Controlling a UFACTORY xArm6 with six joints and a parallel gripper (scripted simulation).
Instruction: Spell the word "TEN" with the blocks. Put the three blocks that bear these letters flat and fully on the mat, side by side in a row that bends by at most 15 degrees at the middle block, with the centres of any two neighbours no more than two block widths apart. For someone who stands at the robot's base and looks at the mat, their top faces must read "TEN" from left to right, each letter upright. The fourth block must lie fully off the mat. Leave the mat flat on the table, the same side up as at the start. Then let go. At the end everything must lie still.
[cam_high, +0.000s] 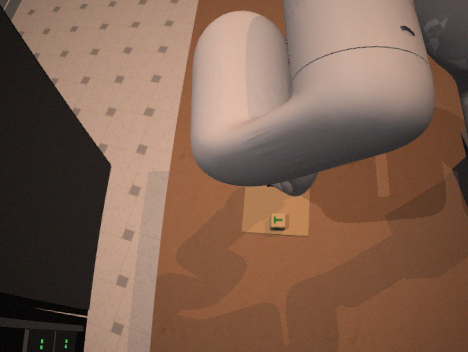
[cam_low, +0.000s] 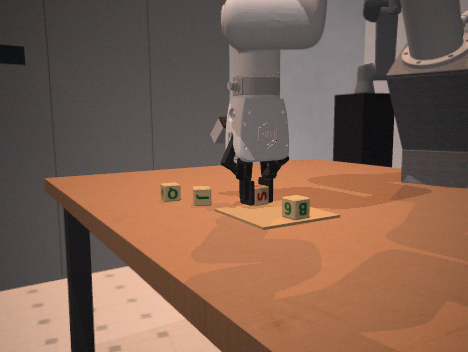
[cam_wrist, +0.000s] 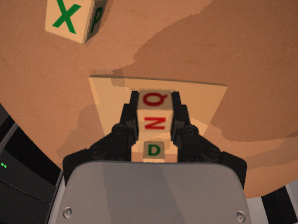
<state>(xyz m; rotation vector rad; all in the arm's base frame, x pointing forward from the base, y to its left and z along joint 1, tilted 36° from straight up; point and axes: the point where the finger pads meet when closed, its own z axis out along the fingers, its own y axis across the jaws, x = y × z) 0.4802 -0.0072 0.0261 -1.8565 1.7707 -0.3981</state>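
My hand is 5 cm to the right of the tan mat, 3 cm above it and 1 cm past it. From my hand the other things lie so: X block: 8 cm to the right, 6 cm ahead, 2 cm below; E block: 15 cm to the right, 10 cm ahead, 2 cm below; T block: 10 cm to the left, 1 cm below, 1 cm behind.
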